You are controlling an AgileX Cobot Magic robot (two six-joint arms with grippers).
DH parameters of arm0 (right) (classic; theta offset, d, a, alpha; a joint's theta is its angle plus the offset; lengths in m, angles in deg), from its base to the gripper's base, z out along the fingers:
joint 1: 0 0.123 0 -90
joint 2: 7.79 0 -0.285 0
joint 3: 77.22 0 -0.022 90
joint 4: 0 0.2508 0 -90
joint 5: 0 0 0.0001 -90
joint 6: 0 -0.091 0 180
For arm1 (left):
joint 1: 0 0.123 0 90
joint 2: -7.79 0 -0.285 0
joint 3: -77.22 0 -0.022 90
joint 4: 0 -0.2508 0 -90
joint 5: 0 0 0.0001 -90
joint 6: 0 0.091 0 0
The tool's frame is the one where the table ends.
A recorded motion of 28 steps. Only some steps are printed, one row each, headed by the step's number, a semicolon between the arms.
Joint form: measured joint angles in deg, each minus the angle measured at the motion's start. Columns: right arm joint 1, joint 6, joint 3, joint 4, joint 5, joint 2; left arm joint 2, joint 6, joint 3, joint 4, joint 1, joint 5.
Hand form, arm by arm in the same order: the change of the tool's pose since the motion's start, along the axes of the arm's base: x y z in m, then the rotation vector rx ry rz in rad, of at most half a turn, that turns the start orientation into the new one. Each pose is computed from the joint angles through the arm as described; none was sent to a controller.
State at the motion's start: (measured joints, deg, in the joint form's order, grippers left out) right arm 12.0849 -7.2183 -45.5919 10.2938 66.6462 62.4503; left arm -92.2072 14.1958 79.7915 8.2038 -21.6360 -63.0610
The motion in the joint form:
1: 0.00 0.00 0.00 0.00 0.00 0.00; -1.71 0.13 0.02 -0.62 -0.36 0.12
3: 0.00 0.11 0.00 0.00 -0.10 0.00; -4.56 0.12 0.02 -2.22 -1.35 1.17
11: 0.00 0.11 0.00 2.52 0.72 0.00; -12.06 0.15 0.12 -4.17 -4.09 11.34
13: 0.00 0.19 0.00 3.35 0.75 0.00; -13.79 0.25 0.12 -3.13 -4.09 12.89
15: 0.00 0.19 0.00 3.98 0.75 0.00; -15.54 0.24 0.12 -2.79 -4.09 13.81
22: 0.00 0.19 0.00 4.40 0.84 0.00; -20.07 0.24 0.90 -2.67 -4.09 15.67
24: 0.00 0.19 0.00 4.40 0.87 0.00; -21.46 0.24 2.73 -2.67 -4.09 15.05
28: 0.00 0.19 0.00 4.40 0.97 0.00; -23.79 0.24 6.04 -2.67 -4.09 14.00
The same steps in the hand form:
1: 0.0000 0.0000 0.0000 0.0000 0.0000 0.0000; 0.0047 -0.0032 -0.0099 0.0207 0.0209 -0.0097
3: 0.0002 0.0000 0.0000 0.0000 -0.0021 0.0015; 0.0122 -0.0102 -0.0267 0.0586 0.0394 -0.0296
11: -0.0017 0.0034 0.0005 0.0397 0.0207 -0.0047; 0.0367 -0.0367 -0.0693 0.0743 -0.0203 -0.0701
13: -0.0020 0.0046 0.0008 0.0533 0.0239 -0.0062; 0.0413 -0.0402 -0.0800 0.0612 -0.0109 -0.0637
15: -0.0021 0.0055 0.0010 0.0639 0.0261 -0.0084; 0.0452 -0.0424 -0.0914 0.0626 0.0045 -0.0604
22: -0.0023 0.0060 0.0011 0.0706 0.0291 -0.0095; 0.0556 -0.0474 -0.1183 0.0755 0.0352 -0.0576
24: -0.0024 0.0060 0.0011 0.0705 0.0296 -0.0094; 0.0613 -0.0502 -0.1201 0.0763 0.0382 -0.0587
28: -0.0025 0.0060 0.0011 0.0703 0.0313 -0.0090; 0.0713 -0.0551 -0.1223 0.0761 0.0394 -0.0603

